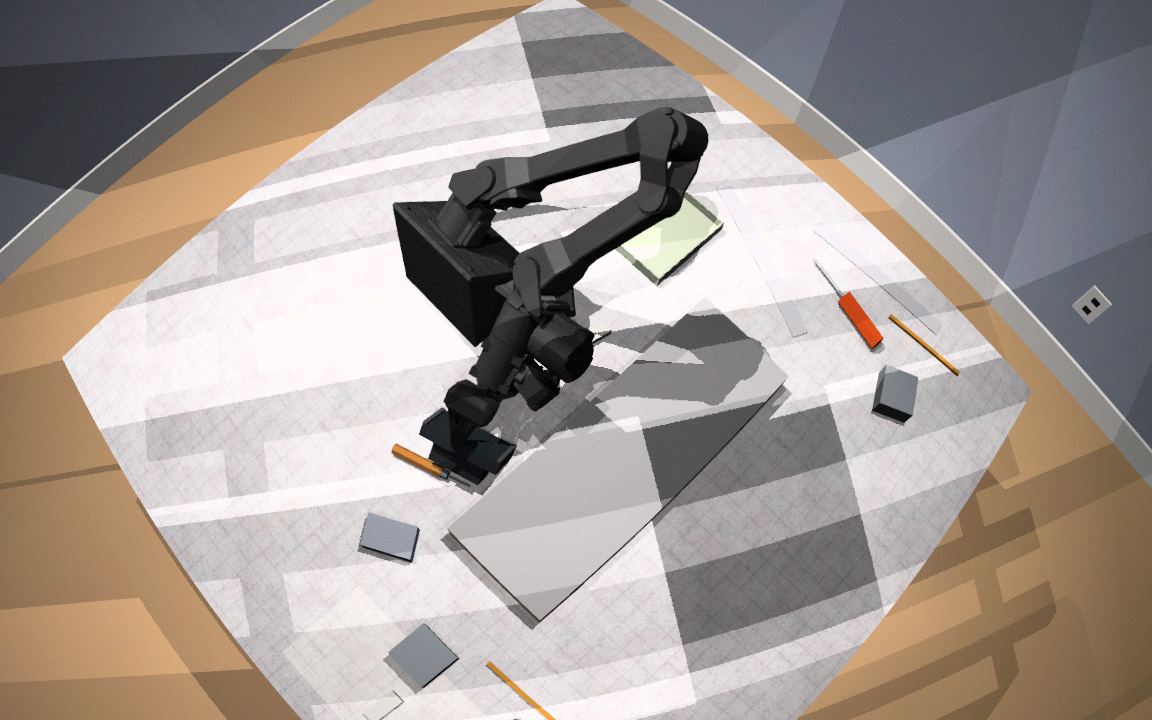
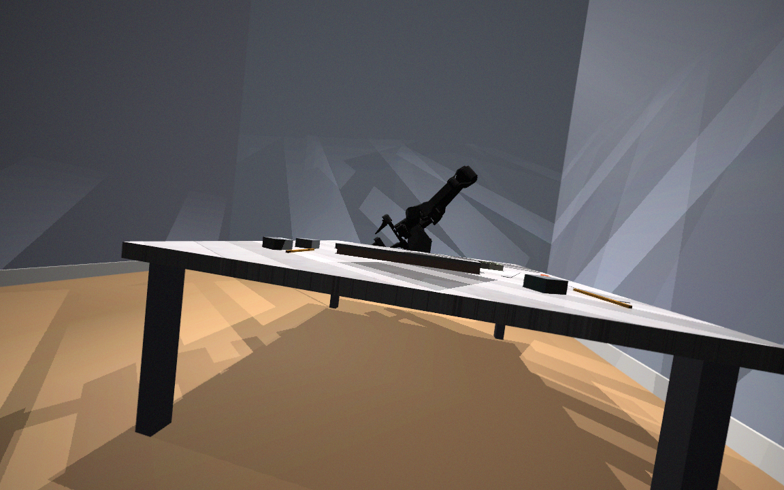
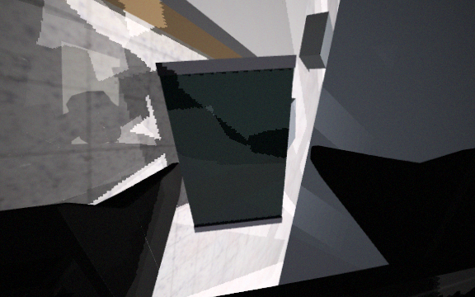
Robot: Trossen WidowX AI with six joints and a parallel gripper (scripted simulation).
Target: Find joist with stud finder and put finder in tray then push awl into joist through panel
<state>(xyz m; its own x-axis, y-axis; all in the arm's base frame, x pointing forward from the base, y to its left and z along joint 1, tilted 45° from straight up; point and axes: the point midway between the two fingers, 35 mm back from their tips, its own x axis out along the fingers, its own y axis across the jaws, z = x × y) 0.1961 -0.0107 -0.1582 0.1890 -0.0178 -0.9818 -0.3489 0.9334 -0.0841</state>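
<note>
Right now the stud finder is 3 cm to the right of my gripper tip and 3 cm below it. The rest, counted from my gripper tip: pale green tray 9 cm behind, 47 cm to the left, 4 cm below; then awl 6 cm to the right, 5 cm below.
</note>
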